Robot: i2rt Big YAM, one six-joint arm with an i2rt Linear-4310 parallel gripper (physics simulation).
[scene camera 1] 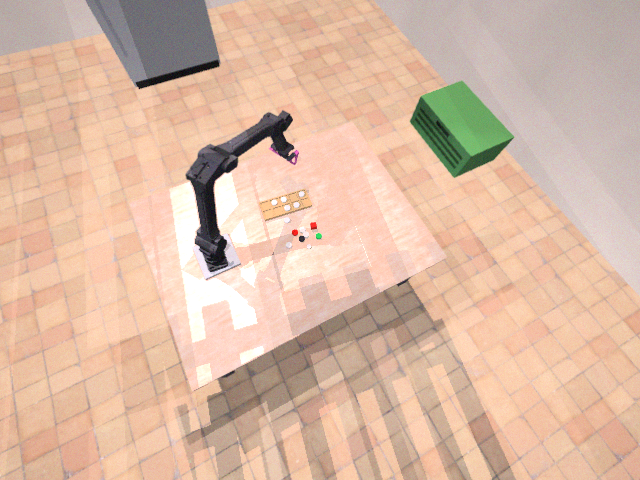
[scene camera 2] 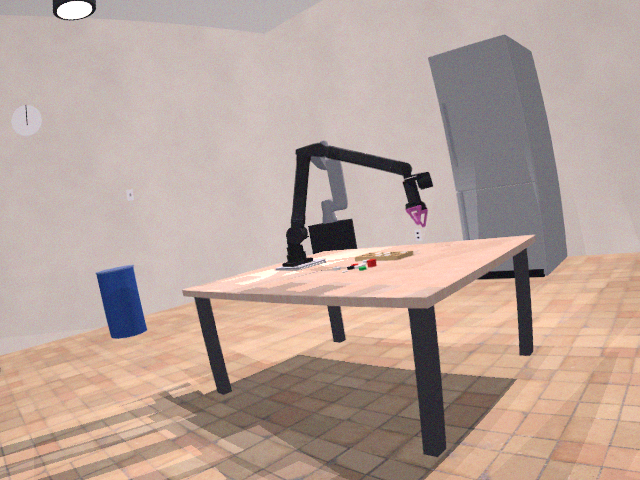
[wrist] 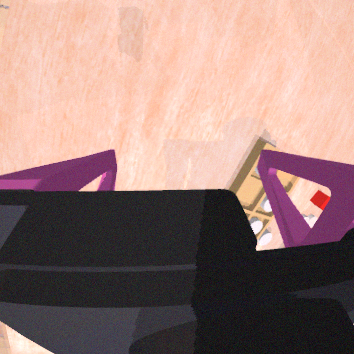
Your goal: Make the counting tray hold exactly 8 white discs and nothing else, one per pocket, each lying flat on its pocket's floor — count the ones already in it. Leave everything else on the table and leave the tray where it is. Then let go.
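The wooden counting tray (scene camera 1: 271,215) (scene camera 2: 400,256) (wrist: 248,165) lies on the table with two rows of pockets. Several pockets hold white discs, such as a disc (scene camera 1: 301,194) near its far right end and a disc (scene camera 1: 287,207) in the near row; at its left end some pockets look empty. More white discs lie loose on the table, including one disc (scene camera 1: 287,220) close to the tray and another disc (scene camera 1: 288,245) farther off. My gripper (scene camera 1: 284,156) (scene camera 2: 421,225) (wrist: 190,157) is open and empty, high above the table beyond the tray. In the wrist view its body and right finger hide part of the tray.
Among the loose white discs are a red disc (scene camera 1: 294,232), a black disc (scene camera 1: 301,239), a green disc (scene camera 1: 318,236) and a red cube (scene camera 1: 313,225) (scene camera 2: 371,262) (wrist: 320,200). The arm's base plate (scene camera 1: 233,257) is at the table's left. A green cabinet (scene camera 1: 465,124) stands off the table.
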